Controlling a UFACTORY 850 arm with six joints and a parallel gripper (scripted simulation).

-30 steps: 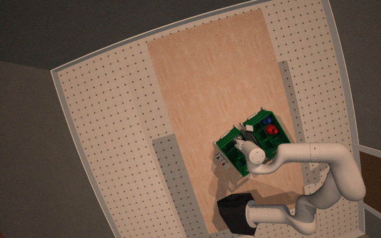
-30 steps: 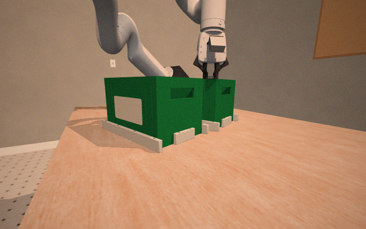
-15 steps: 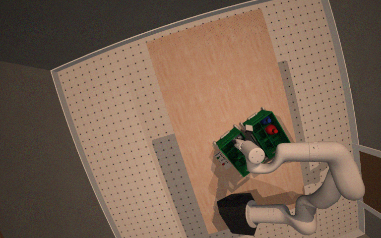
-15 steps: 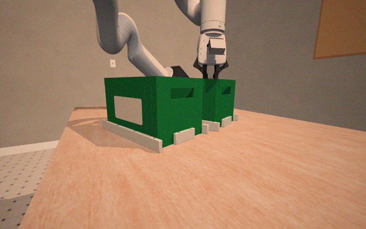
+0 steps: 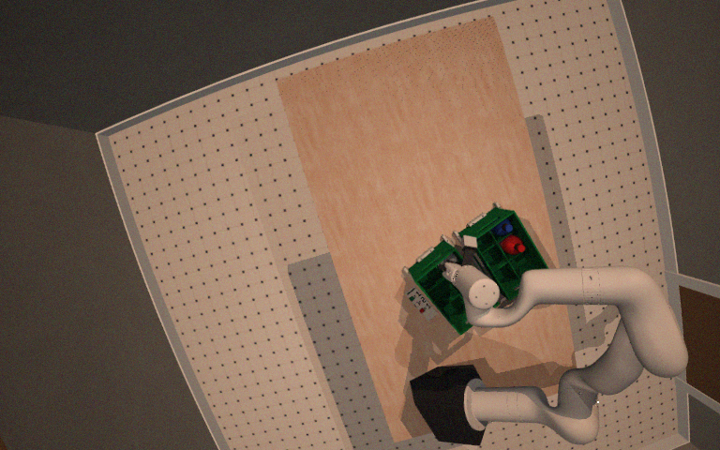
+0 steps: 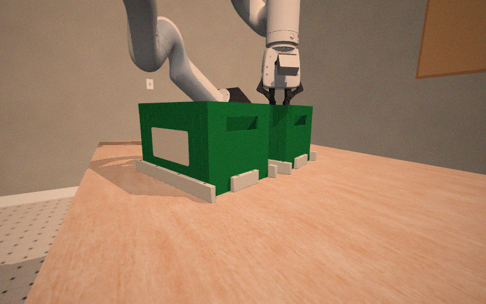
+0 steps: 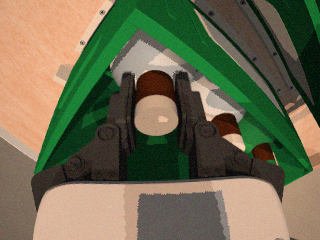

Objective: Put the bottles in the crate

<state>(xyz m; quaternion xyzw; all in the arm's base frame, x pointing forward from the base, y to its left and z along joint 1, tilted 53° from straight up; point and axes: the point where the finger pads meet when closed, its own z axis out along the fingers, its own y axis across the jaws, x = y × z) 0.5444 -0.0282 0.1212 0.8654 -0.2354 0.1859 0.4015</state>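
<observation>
The red bottle is 50 mm behind my hand, 260 mm to the right of it and 80 mm below it. Also, from my hand: green bottle: 170 mm behind, 50 mm to the right, 80 mm below; pick list: 150 mm behind, 150 mm to the left, 170 mm below; blue bottle: 40 mm ahead, 240 mm to the right, 80 mm below.
</observation>
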